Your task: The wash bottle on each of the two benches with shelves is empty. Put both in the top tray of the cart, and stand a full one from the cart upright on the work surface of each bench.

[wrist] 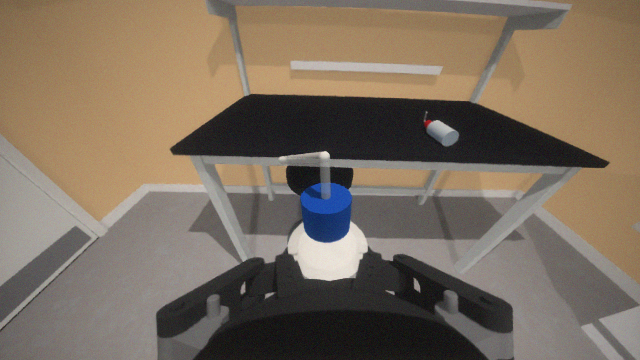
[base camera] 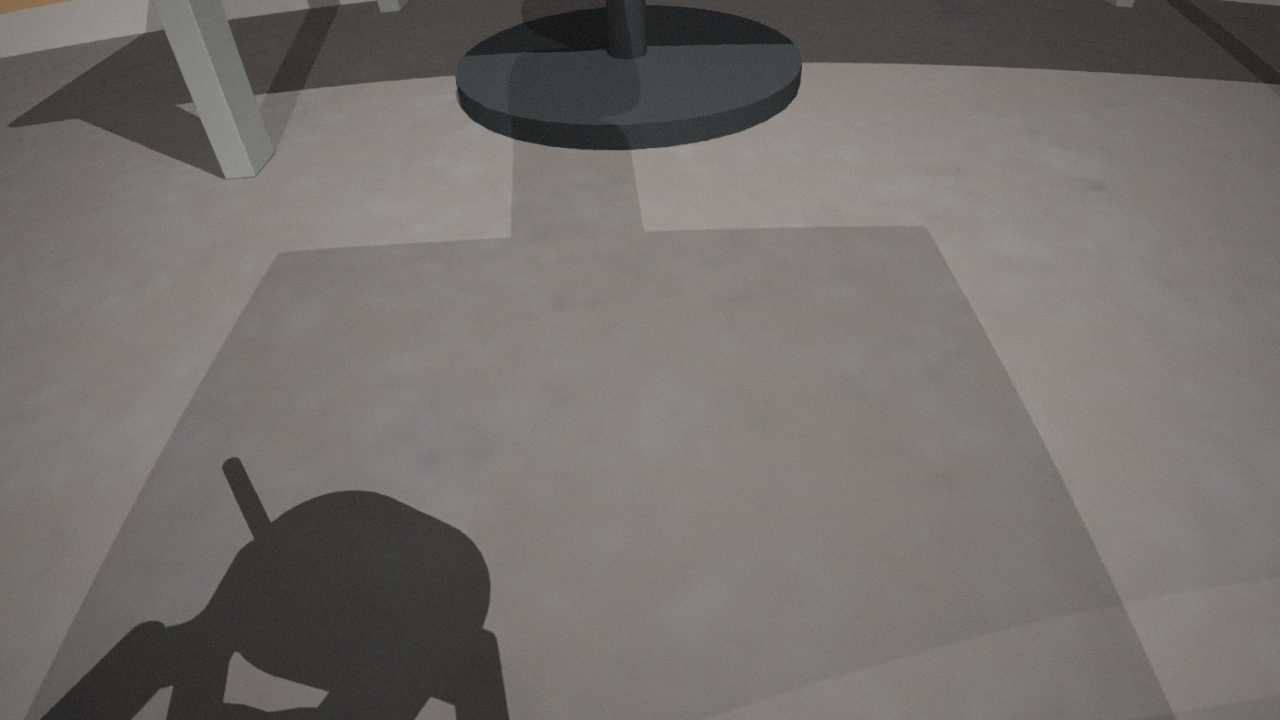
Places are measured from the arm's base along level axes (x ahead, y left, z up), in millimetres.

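Pixels of known places: gripper, between the fingertips: (wrist: 327, 250).
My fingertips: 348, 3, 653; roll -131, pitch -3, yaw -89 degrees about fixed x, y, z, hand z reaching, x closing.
Note:
Behind a point stands the place of what it marks, as x, y, z.
My gripper (wrist: 327, 250) @[348, 3, 653] is shut on a white wash bottle with a blue cap (wrist: 326, 215) @[326, 7, 728] and a bent spout. The bottle is roughly upright in the wrist view, in front of a bench with a black work surface (wrist: 310, 125) @[998, 53, 517] and a shelf (wrist: 400, 6) @[1426, -360, 955] above. A pale wash bottle with a red cap (wrist: 443, 133) @[846, -421, 562] lies on its side on the right part of that work surface. How full either bottle is cannot be told. The cart and the second bench cannot be made out in these views.
A stool's black seat (wrist: 320, 176) shows under the bench's front edge; its round dark base (base camera: 716, 94) @[881, -93, -367] stands on the floor ahead. A bench leg (base camera: 219, 98) @[804, 450, -298] (wrist: 222, 210) @[803, 453, 183] is to its left. A door (wrist: 35, 235) @[810, 1704, -103] is at the left. A white object (wrist: 617, 327) @[438, -1438, -199] is partly visible at lower right.

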